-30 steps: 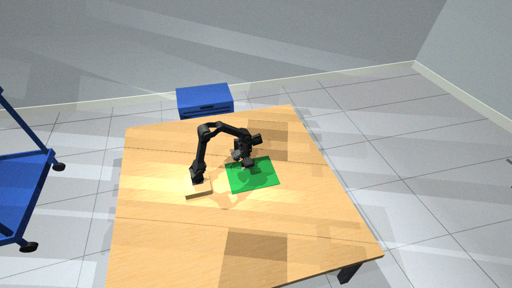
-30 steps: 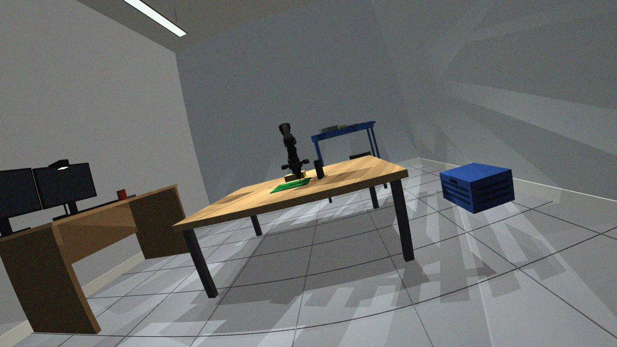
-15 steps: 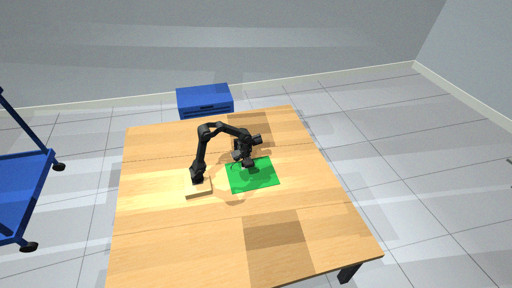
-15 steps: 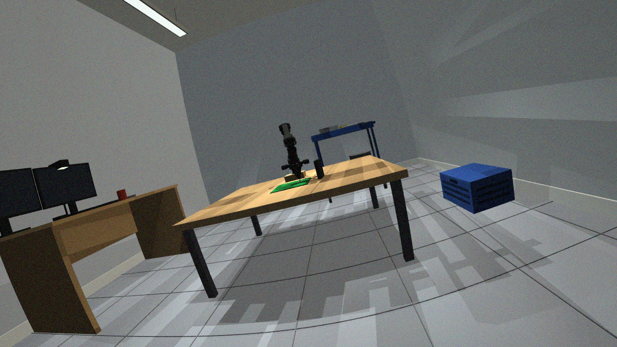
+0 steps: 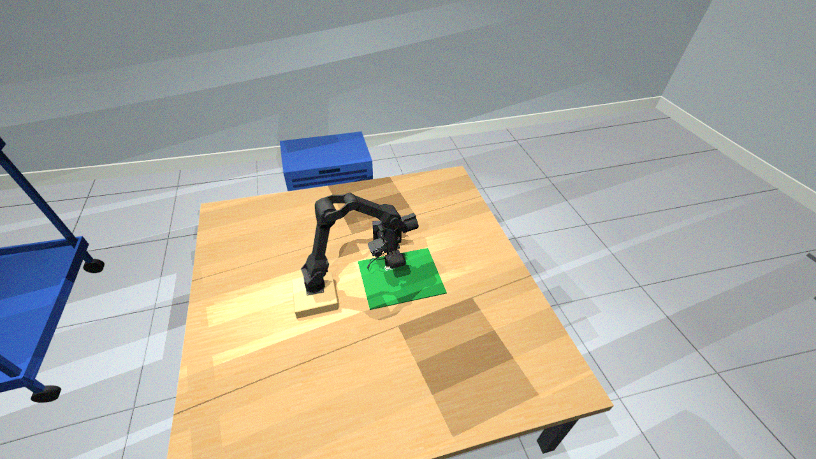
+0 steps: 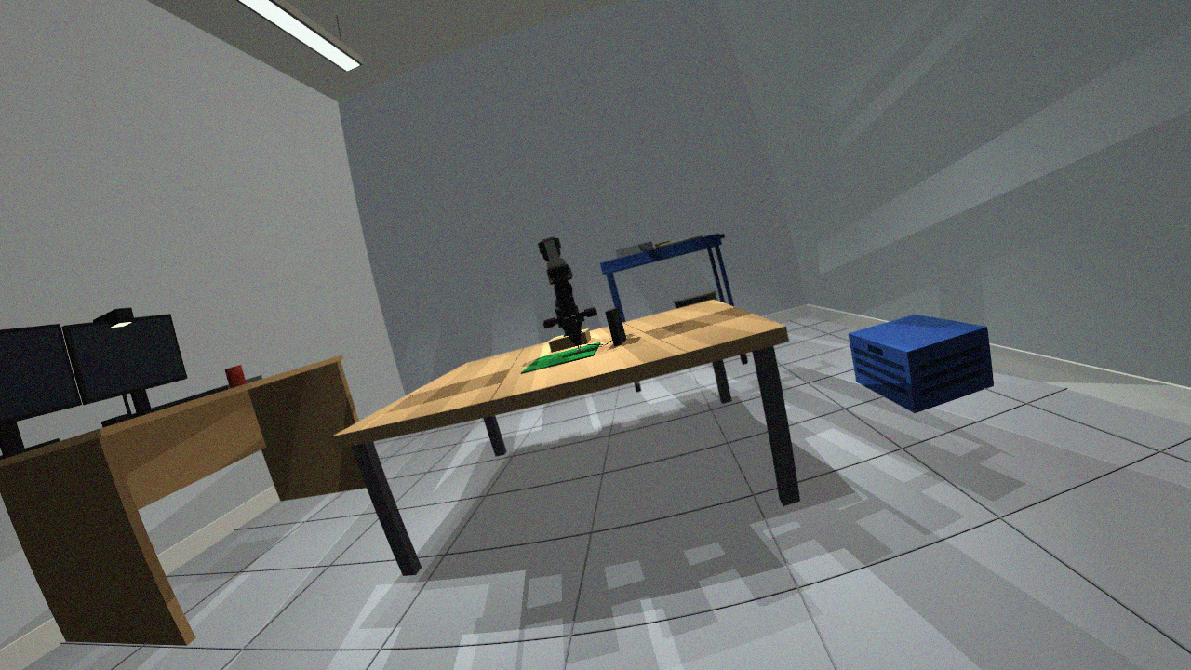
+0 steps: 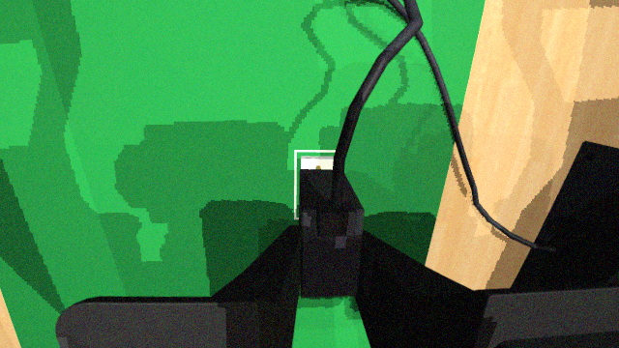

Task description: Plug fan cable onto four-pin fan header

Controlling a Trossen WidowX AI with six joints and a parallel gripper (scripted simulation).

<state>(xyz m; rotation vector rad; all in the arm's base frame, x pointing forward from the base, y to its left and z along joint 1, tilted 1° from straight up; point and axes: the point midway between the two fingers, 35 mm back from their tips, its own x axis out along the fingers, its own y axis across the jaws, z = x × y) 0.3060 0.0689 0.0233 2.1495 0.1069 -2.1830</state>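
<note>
The black fan plug is 10 mm behind my gripper tip and 10 mm above it. Also, from my gripper tip: white four-pin header 40 mm below, 10 mm behind; black fan 140 mm to the left, 20 mm above, 10 mm ahead; green board 50 mm to the right, 50 mm below, 30 mm ahead.
</note>
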